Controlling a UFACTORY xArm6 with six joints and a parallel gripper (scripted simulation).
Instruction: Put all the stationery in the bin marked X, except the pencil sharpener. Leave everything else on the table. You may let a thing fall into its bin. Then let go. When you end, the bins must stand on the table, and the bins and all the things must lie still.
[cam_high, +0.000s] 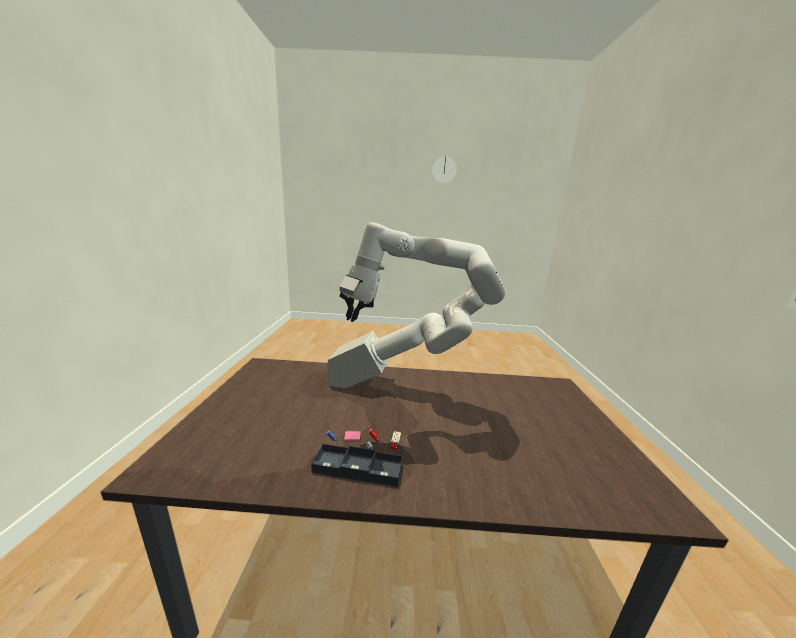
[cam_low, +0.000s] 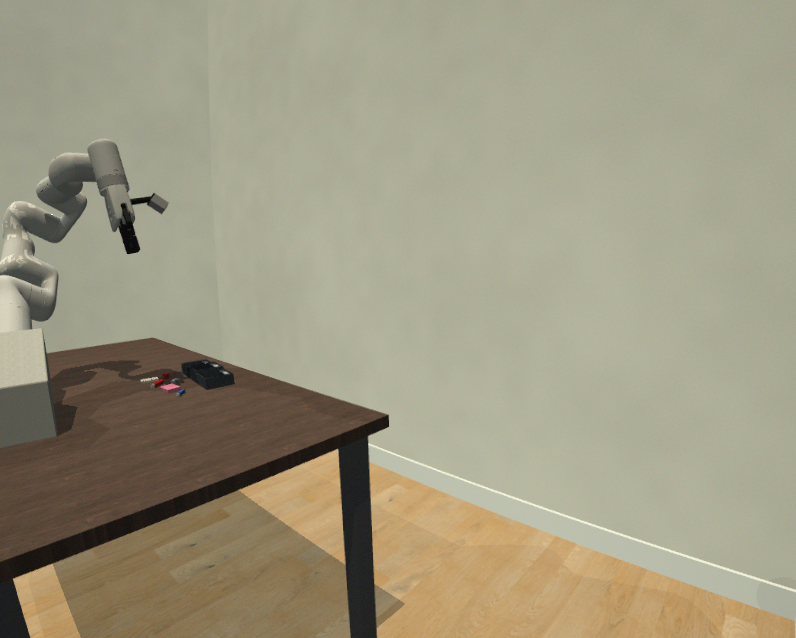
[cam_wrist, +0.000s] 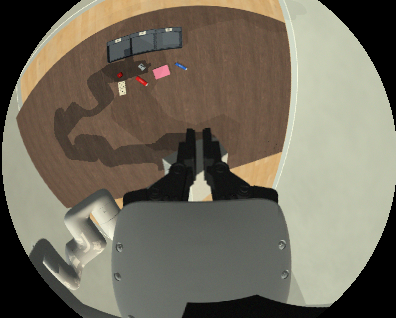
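My gripper is now 190 mm short of the three-compartment bin tray, 80 mm to the right of it and 390 mm above it. Round my hand: pink eraser (70 mm ahead, 20 mm to the left, 410 mm below); then red marker (50 mm ahead, 90 mm to the left, 410 mm below); then blue marker (80 mm ahead, 40 mm to the right, 410 mm below).
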